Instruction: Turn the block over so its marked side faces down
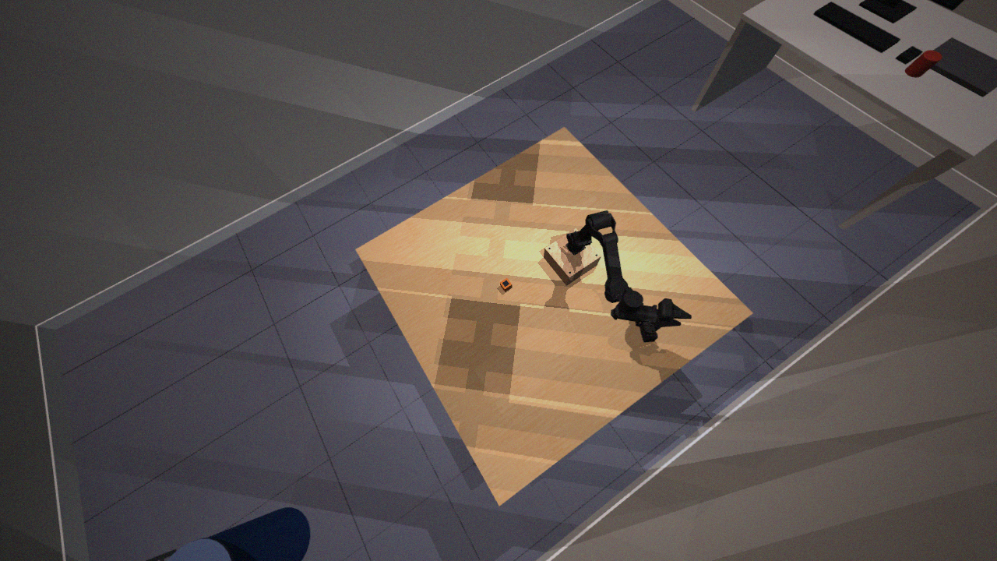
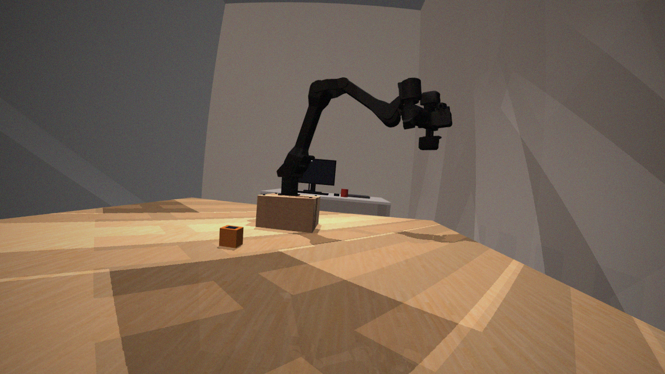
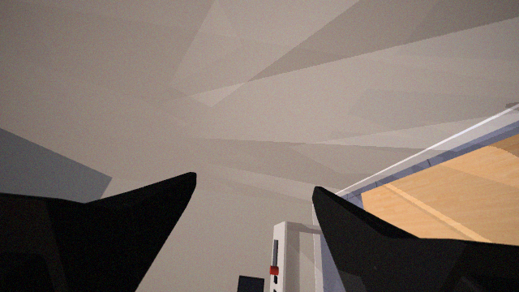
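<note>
My gripper tip is now 540 mm to the left of the orange block, 350 mm short of it and 350 mm above it.
</note>
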